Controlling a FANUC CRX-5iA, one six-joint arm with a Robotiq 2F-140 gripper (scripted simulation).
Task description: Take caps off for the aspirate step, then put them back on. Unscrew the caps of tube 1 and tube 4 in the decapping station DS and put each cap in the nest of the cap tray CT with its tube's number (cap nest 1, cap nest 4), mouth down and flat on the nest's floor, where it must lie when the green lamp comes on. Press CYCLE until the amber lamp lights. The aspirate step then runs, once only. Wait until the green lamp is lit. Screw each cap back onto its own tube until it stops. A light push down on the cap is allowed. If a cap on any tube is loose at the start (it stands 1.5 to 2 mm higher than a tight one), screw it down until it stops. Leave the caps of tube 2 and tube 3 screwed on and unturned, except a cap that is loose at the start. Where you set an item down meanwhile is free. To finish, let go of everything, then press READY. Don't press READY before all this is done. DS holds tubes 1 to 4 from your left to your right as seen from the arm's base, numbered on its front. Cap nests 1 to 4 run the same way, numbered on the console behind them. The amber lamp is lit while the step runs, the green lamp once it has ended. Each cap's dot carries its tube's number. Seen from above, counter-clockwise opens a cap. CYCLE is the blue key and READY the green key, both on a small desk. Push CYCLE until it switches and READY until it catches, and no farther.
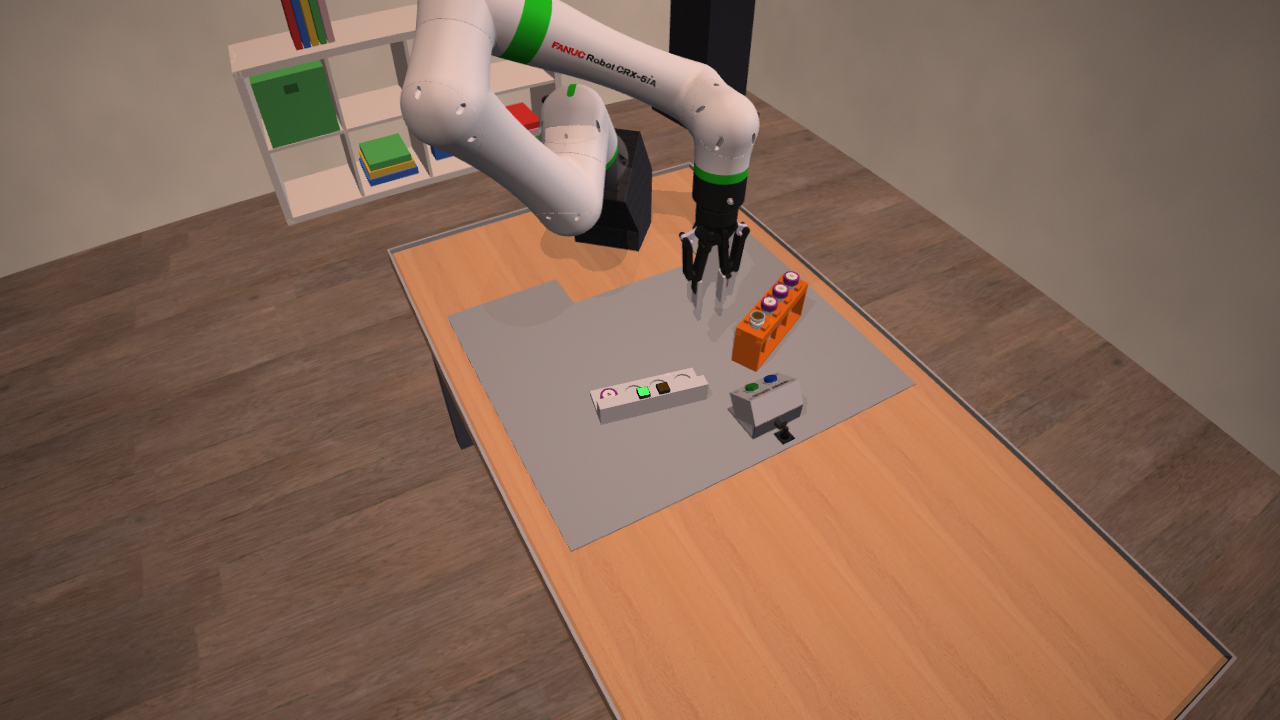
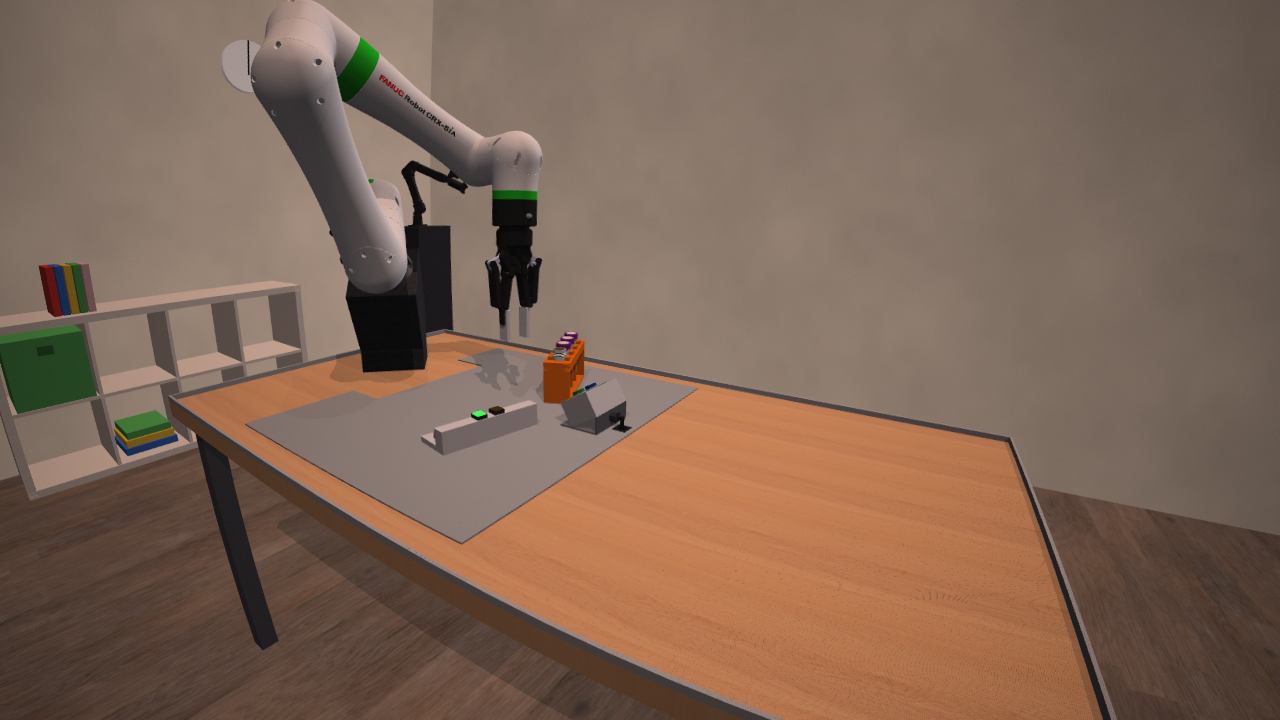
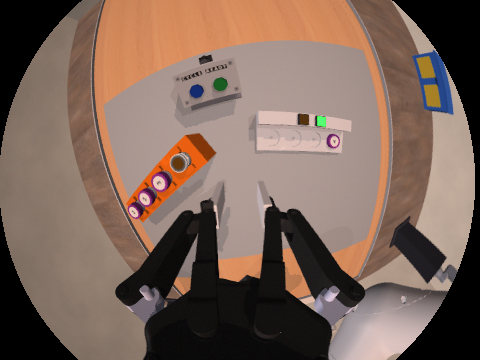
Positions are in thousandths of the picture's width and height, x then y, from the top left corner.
In view: my gripper (image 2: 402,470), a grey key desk (image 3: 426,210) and a grey mat (image 3: 701,535).
My gripper also shows in image 1 (image 1: 553,419) and in image 3 (image 3: 501,529).
